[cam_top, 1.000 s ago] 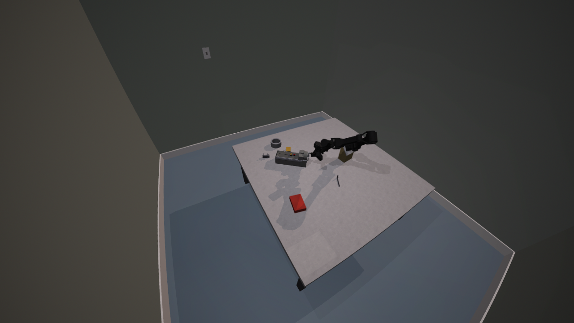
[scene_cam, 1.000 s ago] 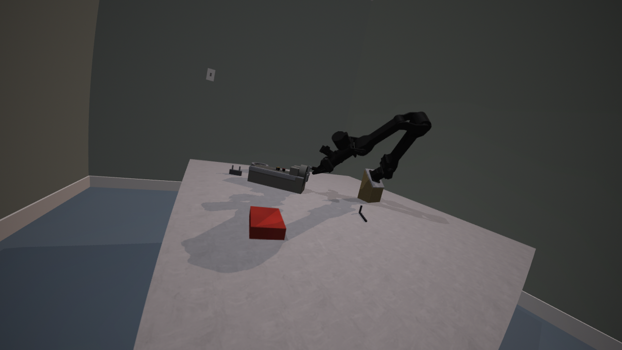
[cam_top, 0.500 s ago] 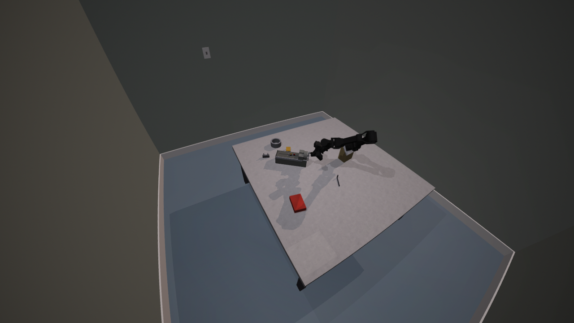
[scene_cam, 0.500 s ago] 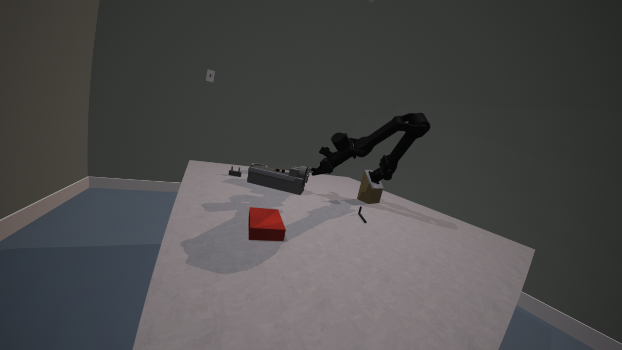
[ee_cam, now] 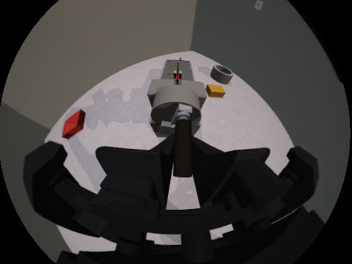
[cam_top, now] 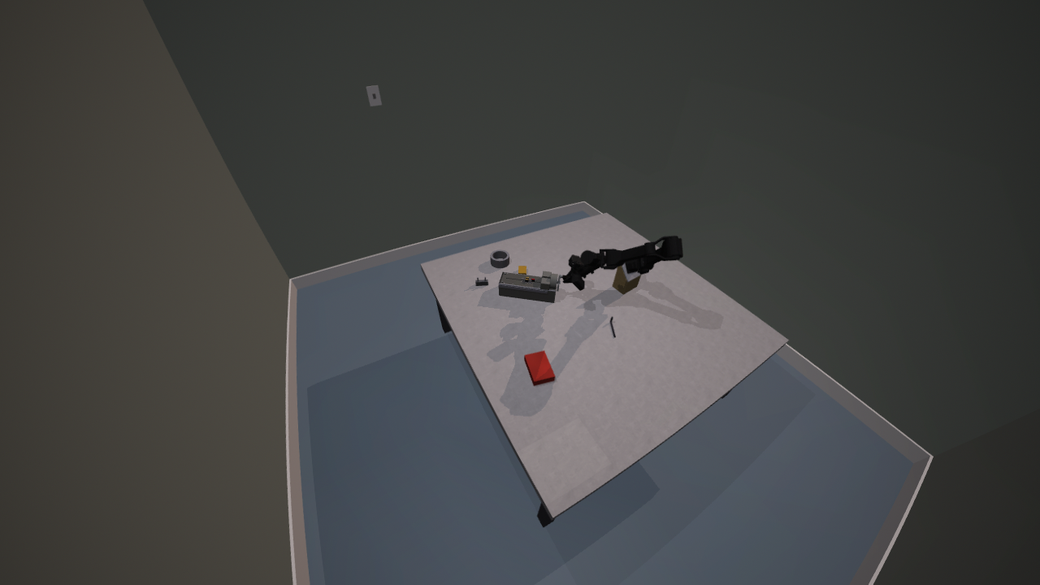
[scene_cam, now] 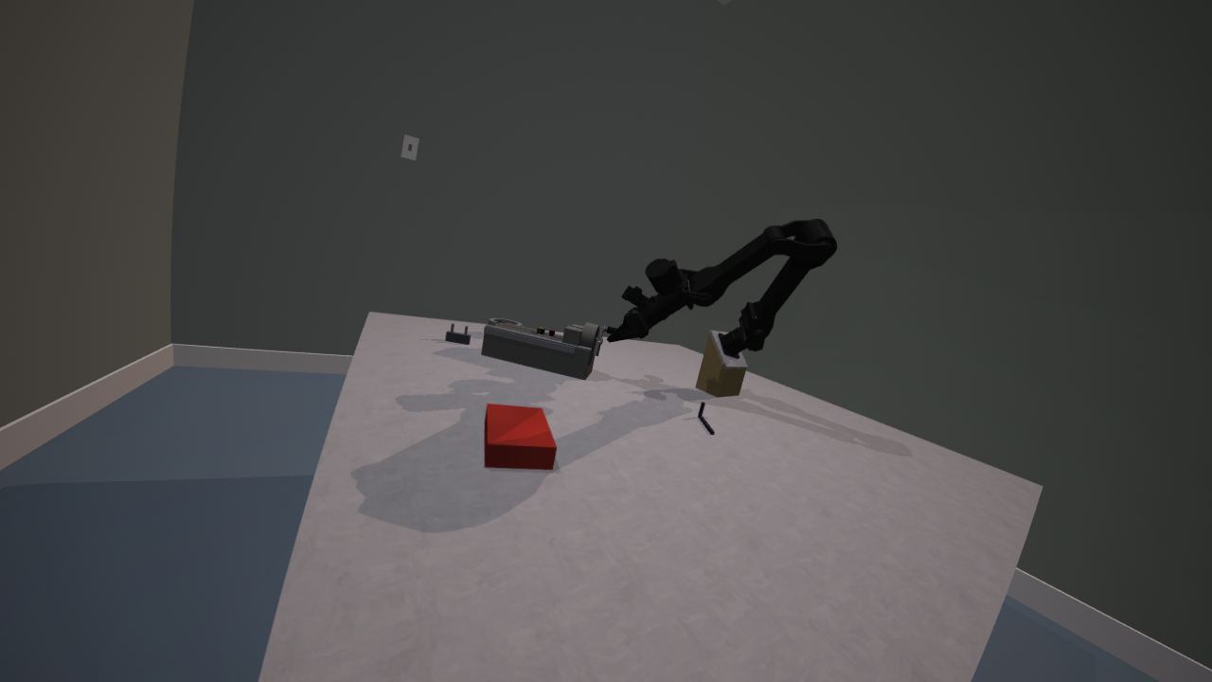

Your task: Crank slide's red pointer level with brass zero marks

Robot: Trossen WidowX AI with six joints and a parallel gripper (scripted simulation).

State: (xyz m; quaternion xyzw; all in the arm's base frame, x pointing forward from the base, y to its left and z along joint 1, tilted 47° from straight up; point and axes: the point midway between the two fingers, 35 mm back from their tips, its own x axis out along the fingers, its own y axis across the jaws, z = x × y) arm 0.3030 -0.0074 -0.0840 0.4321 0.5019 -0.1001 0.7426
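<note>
Now: the red pointer 11 cm ahead of my gripper tip, 8 cm to the right of it and 1 cm below it. The rest, counted from my gripper tip: black crank handle (2 cm above, 1 cm to the left, 1 cm behind); yellow block (24 cm to the right, 8 cm below, 8 cm ahead); black bent key (26 cm to the left, 10 cm behind, 8 cm below).
</note>
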